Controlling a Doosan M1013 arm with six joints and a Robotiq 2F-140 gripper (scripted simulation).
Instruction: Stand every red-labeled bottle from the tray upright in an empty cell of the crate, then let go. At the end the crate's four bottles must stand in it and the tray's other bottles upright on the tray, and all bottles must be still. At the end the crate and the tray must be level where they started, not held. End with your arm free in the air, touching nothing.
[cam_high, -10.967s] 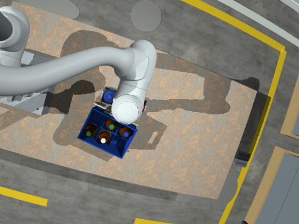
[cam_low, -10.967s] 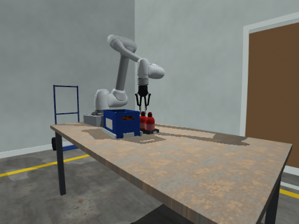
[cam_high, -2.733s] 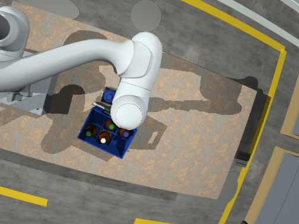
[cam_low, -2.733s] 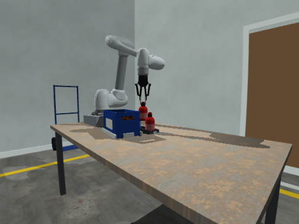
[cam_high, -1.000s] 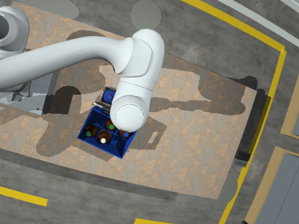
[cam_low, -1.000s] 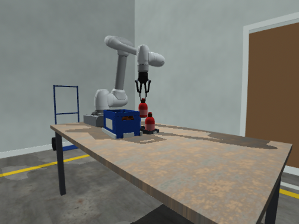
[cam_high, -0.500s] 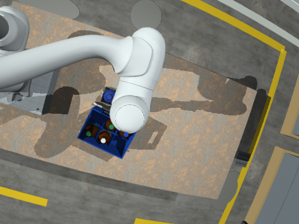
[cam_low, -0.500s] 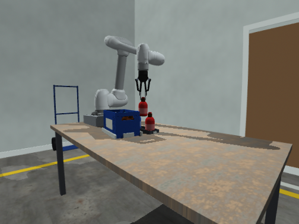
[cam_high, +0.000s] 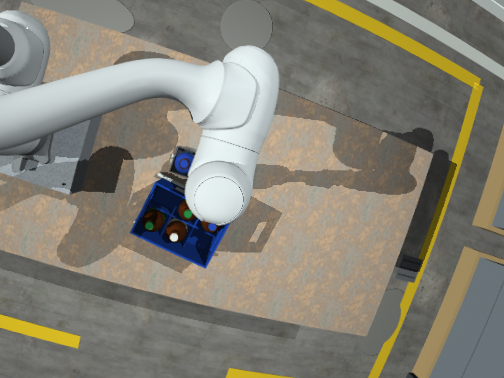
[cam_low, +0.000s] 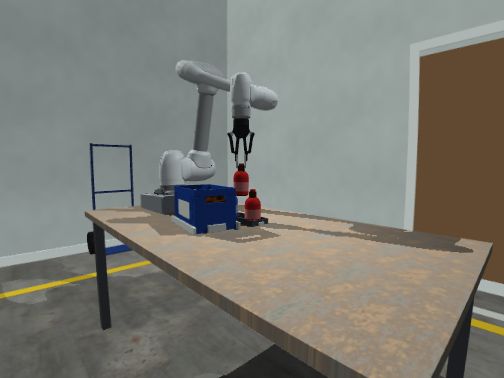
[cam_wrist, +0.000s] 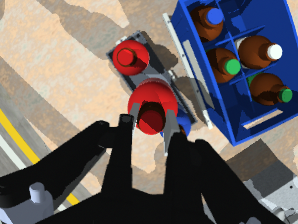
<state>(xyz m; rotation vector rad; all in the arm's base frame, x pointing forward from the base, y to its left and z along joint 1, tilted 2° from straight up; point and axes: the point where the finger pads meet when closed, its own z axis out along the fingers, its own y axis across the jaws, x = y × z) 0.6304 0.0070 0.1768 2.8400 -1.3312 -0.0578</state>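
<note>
My gripper is now 9 cm above the red bottle. Round my hand: blue-capped bottle 9 cm behind, 1 cm to the left, 21 cm below; then dark tray 28 cm below; then red-labeled bottle 9 cm ahead, 1 cm to the right, 21 cm below.
</note>
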